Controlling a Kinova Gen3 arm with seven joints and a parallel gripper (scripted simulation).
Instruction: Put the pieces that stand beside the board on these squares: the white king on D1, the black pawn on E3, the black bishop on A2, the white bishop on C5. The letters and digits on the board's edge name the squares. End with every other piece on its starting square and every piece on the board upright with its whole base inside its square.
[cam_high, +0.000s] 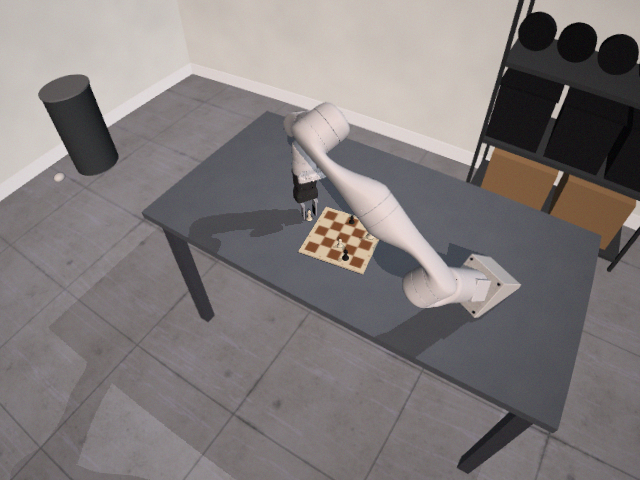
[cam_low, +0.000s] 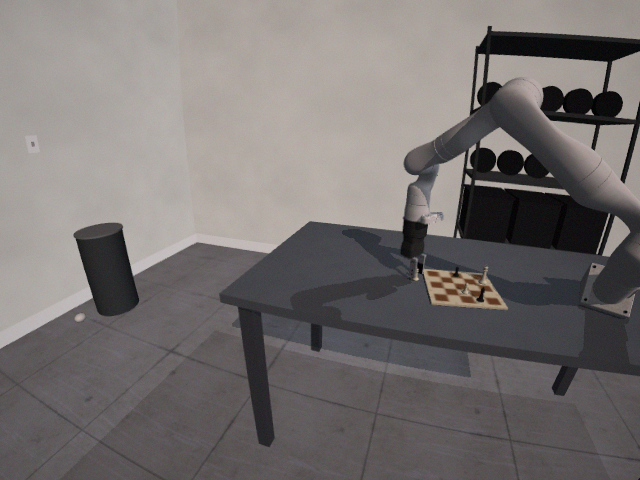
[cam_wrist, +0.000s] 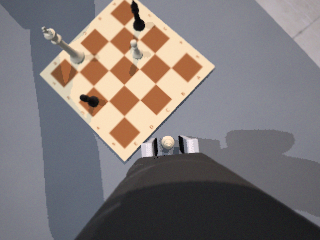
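Right now the white bishop is 10 mm below my hand. The rest, counted from my hand: chessboard (140 mm behind, 10 mm to the right, 30 mm below); black pawn (120 mm behind, 80 mm to the right, 10 mm below); black bishop (210 mm behind, 50 mm to the left, 10 mm below).
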